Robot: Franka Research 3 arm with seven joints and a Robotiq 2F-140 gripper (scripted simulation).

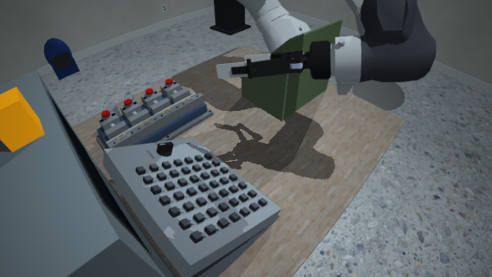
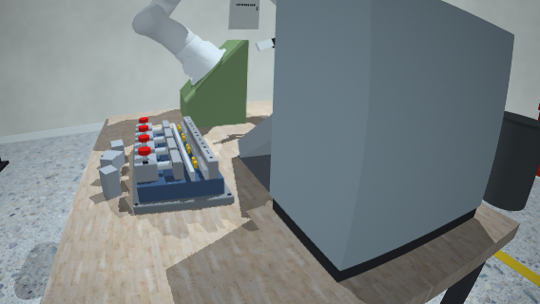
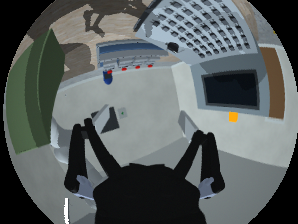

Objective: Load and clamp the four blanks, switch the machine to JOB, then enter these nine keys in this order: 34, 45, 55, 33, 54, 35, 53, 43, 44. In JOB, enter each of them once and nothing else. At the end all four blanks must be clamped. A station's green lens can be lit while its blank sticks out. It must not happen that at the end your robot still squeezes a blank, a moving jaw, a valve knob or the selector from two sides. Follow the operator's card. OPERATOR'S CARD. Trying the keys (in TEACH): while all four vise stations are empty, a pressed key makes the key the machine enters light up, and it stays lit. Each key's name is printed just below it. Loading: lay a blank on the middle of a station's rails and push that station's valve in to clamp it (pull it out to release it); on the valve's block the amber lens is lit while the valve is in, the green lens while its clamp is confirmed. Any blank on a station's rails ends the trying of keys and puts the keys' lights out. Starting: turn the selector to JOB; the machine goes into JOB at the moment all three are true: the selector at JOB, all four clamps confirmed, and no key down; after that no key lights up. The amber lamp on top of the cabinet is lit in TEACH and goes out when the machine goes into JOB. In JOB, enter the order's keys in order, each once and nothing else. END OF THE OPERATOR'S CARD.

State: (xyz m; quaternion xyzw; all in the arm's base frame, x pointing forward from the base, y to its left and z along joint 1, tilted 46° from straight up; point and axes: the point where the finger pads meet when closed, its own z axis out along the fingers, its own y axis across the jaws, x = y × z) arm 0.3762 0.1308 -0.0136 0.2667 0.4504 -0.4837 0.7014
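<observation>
My gripper is now 20 cm above the key, 19 cm short of it and 11 cm to the right of it. From my hand the other things lie so: grey keypad: 23 cm below, 22 cm ahead, 2 cm to the left; then black selector knob: 19 cm ahead, 18 cm below, 9 cm to the right.
</observation>
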